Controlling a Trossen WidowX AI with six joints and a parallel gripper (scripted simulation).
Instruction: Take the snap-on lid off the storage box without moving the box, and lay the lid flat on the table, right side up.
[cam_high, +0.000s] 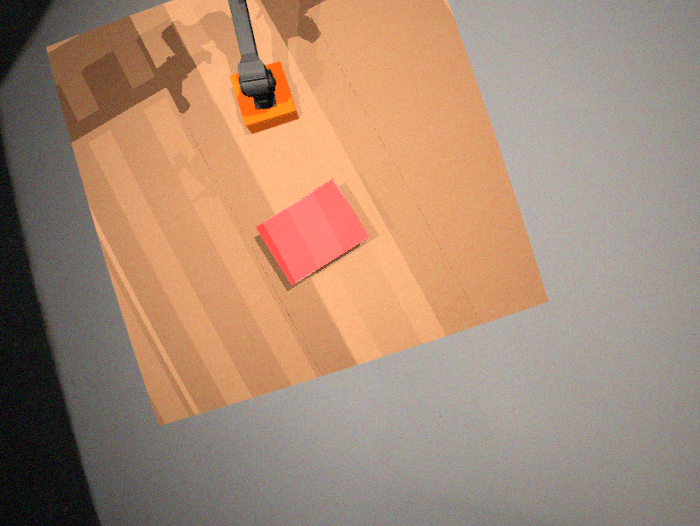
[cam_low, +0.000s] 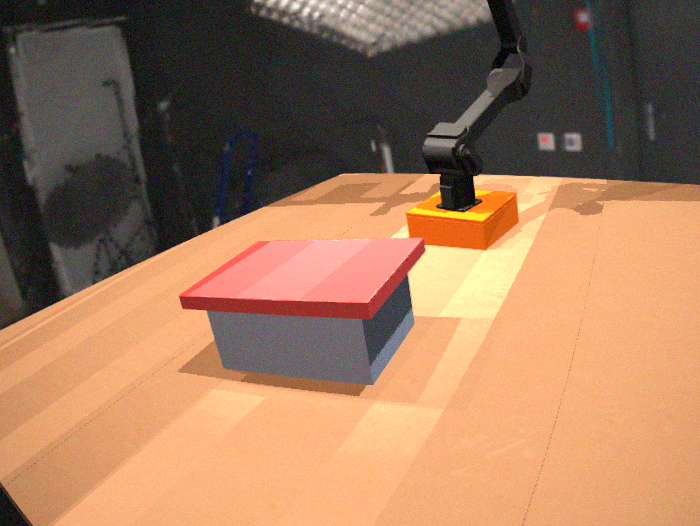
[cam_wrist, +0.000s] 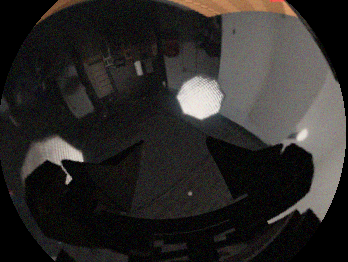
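The red lid is 510 mm below my gripper tip, 450 mm ahead of it and 190 mm to the left of it. Round my gripper tip: storage box: 560 mm below, 450 mm ahead, 190 mm to the left.
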